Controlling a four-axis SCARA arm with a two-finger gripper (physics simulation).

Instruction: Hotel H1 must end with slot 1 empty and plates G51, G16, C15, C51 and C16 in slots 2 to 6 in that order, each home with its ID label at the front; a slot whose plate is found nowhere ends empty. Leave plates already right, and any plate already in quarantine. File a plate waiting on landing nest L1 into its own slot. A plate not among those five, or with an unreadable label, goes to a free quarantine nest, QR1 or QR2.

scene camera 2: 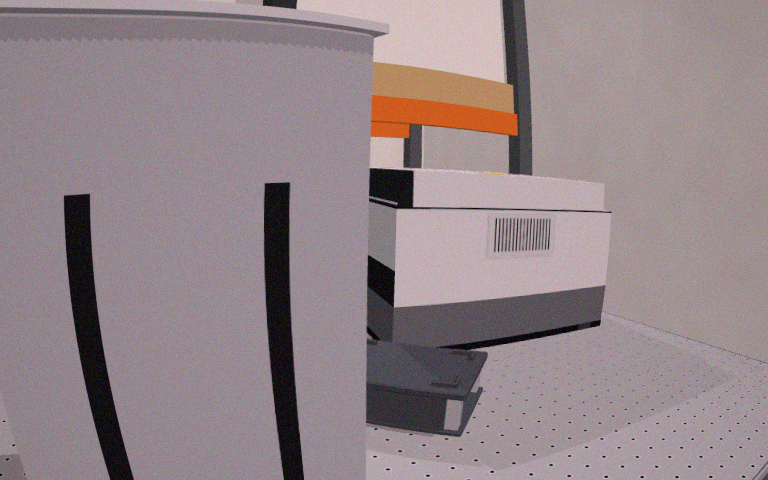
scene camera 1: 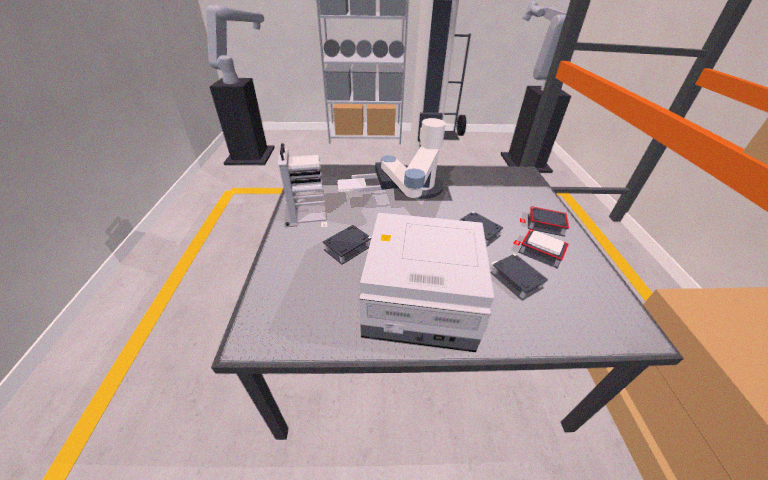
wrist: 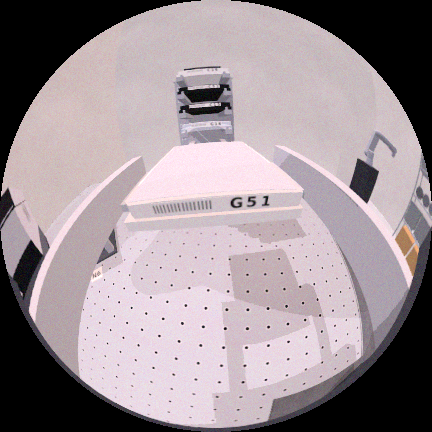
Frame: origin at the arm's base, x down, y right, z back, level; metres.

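Seen in the pictures: gripper, between the fingertips: [scene camera 1: 353, 183] [wrist: 208, 157].
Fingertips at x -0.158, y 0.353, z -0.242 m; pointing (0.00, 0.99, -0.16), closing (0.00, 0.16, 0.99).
Note:
A point is followed by its place in that frame.
My gripper [scene camera 1: 352, 184] @[x -0.158, y 0.353, z -0.242 m] [wrist: 208, 157] @[x -0.158, y 0.353, z -0.242 m] is shut on plate G51 [scene camera 1: 346, 183] @[x -0.159, y 0.383, z -0.242 m] [wrist: 210, 175] @[x -0.159, y 0.315, z -0.235 m], a white plate with its ID label facing the wrist camera. It holds the plate level above the table, apart from hotel H1 [scene camera 1: 289, 198] @[x -0.151, y 0.623, z -0.356 m] [wrist: 233, 122] @[x -0.178, y 0.631, z -0.218 m]. In the wrist view the hotel holds a pale top plate [wrist: 202, 77] @[x -0.278, y 0.519, z -0.268 m], seemingly C16, a black plate [wrist: 202, 94] @[x -0.242, y 0.530, z -0.272 m], seemingly C51, another black plate [wrist: 204, 109] @[x -0.206, y 0.493, z -0.265 m], seemingly C15, and a clear plate [wrist: 206, 125] @[x -0.177, y 0.495, z -0.264 m], seemingly G16. These labels are small and blurred. The lower slots are hidden behind G51 there; in scene camera 1 they look empty.
A red-rimmed nest [scene camera 1: 548, 219] @[x -0.063, y -0.544, z -0.385 m] is empty; another [scene camera 1: 559, 253] @[x -0.070, y -0.487, z -0.622 m] bears a white plate [scene camera 1: 544, 242] @[x -0.077, y -0.447, z -0.562 m]. Dark nests [scene camera 1: 346, 243] @[x -0.063, y 0.368, z -0.552 m] [scene camera 1: 519, 275] @[x -0.063, y -0.285, z -0.733 m] [scene camera 1: 481, 226] stand around a white instrument [scene camera 1: 427, 249] @[x -0.254, y 0.089, z -0.799 m] [scene camera 2: 498, 266] @[x -0.130, y 0.261, z -0.730 m]. A large grey panel [scene camera 2: 181, 283] @[x -0.226, y 0.649, z -0.290 m] blocks scene camera 2's left.

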